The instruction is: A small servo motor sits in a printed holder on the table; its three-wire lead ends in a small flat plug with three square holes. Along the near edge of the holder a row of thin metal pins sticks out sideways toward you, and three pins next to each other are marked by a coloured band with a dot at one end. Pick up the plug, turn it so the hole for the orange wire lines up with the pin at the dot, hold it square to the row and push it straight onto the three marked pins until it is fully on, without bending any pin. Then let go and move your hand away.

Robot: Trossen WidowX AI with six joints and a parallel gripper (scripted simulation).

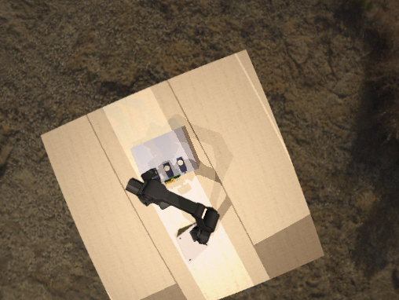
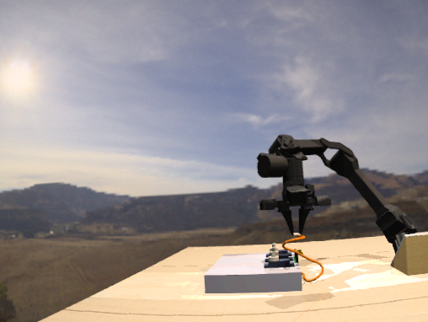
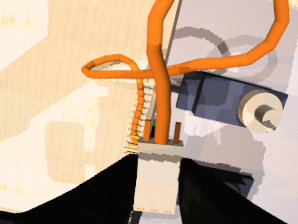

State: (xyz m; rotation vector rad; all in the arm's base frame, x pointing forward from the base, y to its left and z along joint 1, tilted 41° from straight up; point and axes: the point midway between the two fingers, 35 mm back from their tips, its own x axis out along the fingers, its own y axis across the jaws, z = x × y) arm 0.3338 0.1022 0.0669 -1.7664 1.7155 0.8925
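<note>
Right now the yellow band is 6 cm to the right of my gripper tip and 5 cm below it. From my gripper tip the other things lie so: grey holder 16 cm ahead, 6 cm to the right, 10 cm below.
</note>
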